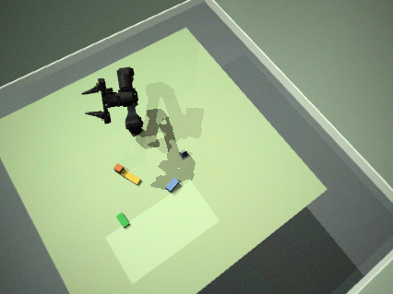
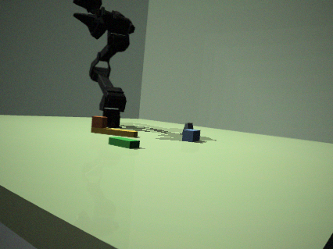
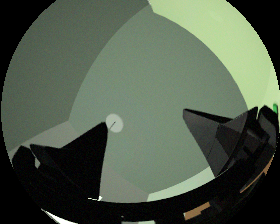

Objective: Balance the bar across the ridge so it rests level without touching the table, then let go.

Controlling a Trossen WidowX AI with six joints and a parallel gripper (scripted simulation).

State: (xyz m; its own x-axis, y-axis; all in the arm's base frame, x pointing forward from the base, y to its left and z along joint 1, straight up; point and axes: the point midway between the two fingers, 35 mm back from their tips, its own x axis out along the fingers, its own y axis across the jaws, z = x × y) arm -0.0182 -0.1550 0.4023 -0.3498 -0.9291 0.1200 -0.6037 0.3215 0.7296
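The bar lies 21 cm ahead of my gripper tip, 1 cm to the left of it and 39 cm below it. Also, from my gripper tip: blue block (41 cm ahead, 18 cm to the left, 39 cm below); then flat green block (42 cm ahead, 11 cm to the right, 40 cm below).
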